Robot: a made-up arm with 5 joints.
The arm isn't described. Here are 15 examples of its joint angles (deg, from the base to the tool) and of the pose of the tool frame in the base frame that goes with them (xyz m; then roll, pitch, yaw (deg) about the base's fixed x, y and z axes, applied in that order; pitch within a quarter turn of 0, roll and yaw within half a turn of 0).
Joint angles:
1: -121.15 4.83 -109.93 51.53 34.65
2: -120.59 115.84 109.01 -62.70 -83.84
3: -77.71 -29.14 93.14 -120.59 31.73
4: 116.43 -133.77 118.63 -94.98 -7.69
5: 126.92 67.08 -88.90 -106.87 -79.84
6: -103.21 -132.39 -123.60 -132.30 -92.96
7: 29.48 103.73 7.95 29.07 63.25
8: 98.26 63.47 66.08 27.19 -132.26
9: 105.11 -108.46 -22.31 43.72 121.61
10: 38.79 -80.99 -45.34 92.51 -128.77
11: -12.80 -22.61 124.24 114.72 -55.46
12: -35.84 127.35 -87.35 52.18 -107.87
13: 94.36 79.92 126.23 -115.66 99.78
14: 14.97 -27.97 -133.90 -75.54 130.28
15: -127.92 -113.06 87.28 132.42 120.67
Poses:
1: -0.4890 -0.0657 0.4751 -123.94 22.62 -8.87
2: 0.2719 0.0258 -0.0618 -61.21 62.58 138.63
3: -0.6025 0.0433 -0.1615 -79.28 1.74 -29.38
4: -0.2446 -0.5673 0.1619 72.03 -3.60 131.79
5: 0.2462 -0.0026 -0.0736 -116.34 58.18 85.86
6: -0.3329 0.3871 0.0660 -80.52 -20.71 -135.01
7: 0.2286 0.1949 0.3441 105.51 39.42 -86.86
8: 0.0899 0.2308 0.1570 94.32 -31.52 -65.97
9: -0.4472 -0.2014 0.0706 -82.45 51.10 -66.25
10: -0.4963 -0.4594 0.1324 81.86 -30.48 88.48
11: 0.0069 -0.2870 -0.1762 15.17 -21.14 171.08
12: 0.1868 -0.2219 0.5771 170.72 60.11 13.40
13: 0.2571 -0.2866 0.3971 -91.83 65.35 98.39
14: -0.2278 -0.4723 -0.2736 30.05 -9.70 80.30
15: -0.3125 0.4521 -0.1896 -75.53 -15.52 -112.51
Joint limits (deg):
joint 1: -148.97..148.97
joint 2: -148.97..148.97
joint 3: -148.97..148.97
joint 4: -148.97..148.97
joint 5: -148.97..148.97
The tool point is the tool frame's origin. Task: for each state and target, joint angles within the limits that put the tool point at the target. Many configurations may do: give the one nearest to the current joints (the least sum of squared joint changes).
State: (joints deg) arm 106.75 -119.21 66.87 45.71 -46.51
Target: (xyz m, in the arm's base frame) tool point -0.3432 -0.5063 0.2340
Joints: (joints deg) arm 115.62 -122.73 55.98 37.19 -50.27
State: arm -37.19 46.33 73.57 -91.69 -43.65
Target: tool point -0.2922 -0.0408 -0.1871
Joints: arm -16.62 9.39 106.55 -90.39 -69.42
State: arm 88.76 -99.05 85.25 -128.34 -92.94
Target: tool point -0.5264 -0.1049 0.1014
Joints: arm 76.66 -55.76 107.34 -98.18 -69.76
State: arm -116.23 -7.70 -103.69 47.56 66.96
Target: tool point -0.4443 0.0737 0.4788
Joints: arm -137.10 2.54 -124.20 39.76 65.92
